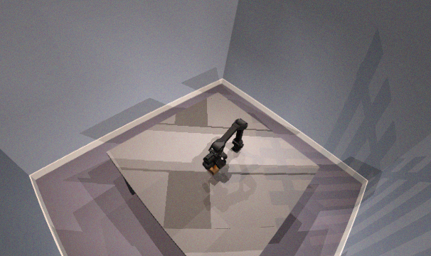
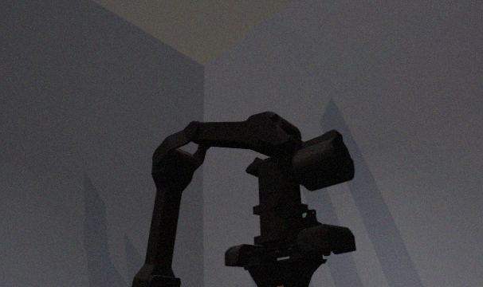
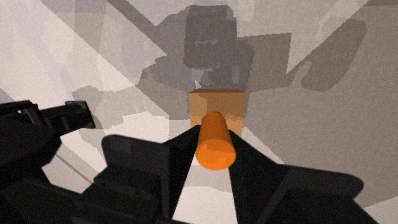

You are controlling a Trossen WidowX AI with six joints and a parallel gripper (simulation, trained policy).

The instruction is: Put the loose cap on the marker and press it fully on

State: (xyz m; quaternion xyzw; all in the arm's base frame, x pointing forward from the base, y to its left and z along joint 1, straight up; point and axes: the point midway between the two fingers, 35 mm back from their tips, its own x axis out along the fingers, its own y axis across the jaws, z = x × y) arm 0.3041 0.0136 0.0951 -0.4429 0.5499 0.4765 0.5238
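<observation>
Right now my gripper tip is 20 mm below the orange cap.
</observation>
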